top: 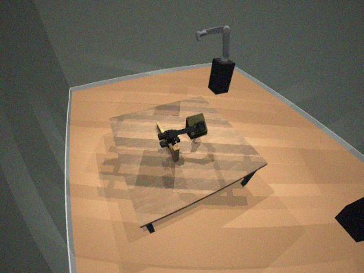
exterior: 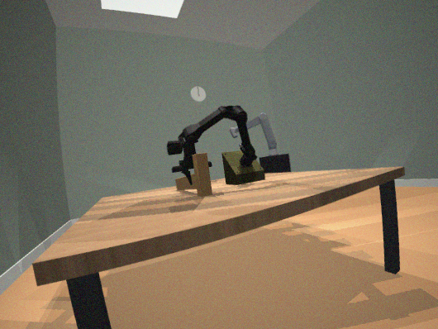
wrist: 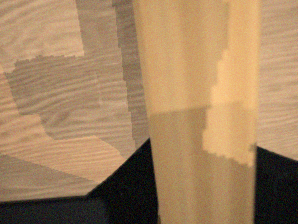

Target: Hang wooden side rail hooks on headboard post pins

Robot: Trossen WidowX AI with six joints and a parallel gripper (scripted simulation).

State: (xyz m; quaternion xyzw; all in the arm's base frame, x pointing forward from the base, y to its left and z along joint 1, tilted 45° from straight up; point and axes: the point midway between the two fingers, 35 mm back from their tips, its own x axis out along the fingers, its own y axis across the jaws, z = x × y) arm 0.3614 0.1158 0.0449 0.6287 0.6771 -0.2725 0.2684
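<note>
The headboard post lies 12 cm to the left of my gripper tip and 4 cm above it.
</note>
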